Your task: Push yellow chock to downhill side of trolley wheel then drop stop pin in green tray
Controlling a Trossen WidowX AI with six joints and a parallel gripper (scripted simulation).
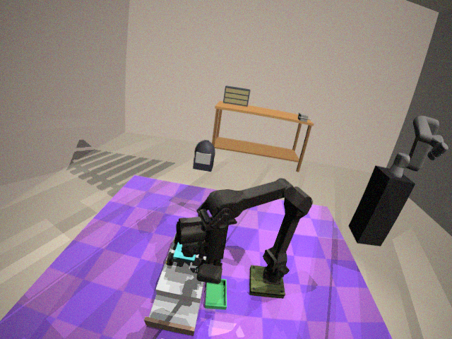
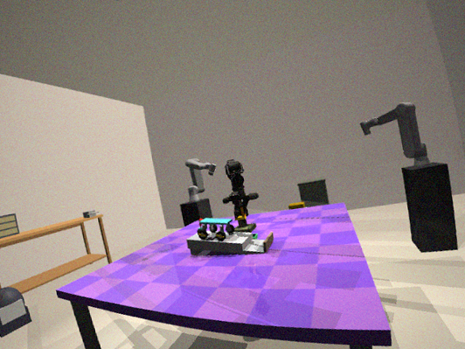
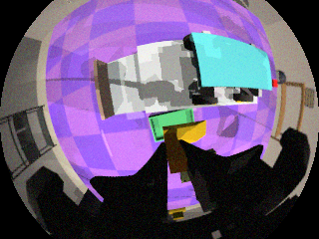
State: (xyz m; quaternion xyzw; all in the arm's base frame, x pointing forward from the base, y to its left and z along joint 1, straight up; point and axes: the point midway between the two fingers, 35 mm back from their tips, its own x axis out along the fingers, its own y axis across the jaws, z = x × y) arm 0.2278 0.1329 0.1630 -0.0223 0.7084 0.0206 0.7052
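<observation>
Right now the red-headed stop pin is 23 cm to the right of my gripper tip, 9 cm ahead of it and 2 cm below it. From my gripper tip the other things lie so: grey ramp 12 cm to the right, 11 cm below, 10 cm ahead; then trolley 12 cm to the right, 10 cm ahead, 4 cm below; then green tray 16 cm below, 3 cm to the right, 3 cm behind.
</observation>
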